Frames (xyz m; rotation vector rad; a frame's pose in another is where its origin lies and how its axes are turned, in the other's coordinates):
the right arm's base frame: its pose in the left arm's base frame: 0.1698 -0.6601 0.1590 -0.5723 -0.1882 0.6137
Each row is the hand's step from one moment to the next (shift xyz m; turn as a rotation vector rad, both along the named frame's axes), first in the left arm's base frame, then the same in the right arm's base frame.
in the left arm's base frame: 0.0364 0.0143 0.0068 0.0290 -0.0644 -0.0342
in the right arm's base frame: 0.0378 -0.0121 0.0000 -0.0147 -0.0382 -0.0669
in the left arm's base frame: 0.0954 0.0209 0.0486 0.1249 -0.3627 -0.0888
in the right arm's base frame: 0.0893 -0.0599 0.0181 -0.1139 -0.2543 -0.2782
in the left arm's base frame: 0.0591 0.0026 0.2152 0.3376 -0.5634 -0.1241
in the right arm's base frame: 0.0494 -0.1474 0.1601 -0.0611 -0.4731 -0.4682
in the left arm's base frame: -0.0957 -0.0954 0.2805 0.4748 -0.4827 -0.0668
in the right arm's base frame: -0.1334 -0.1736 0.2214 0.0973 -0.5184 -0.4298
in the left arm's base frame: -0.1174 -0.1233 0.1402 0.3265 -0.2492 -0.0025
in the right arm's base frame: -0.1675 -0.1033 0.0996 0.1159 -0.3254 -0.2223
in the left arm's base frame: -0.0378 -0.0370 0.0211 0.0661 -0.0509 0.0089
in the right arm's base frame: -0.0523 -0.0180 0.0134 0.0232 -0.0714 -0.0374
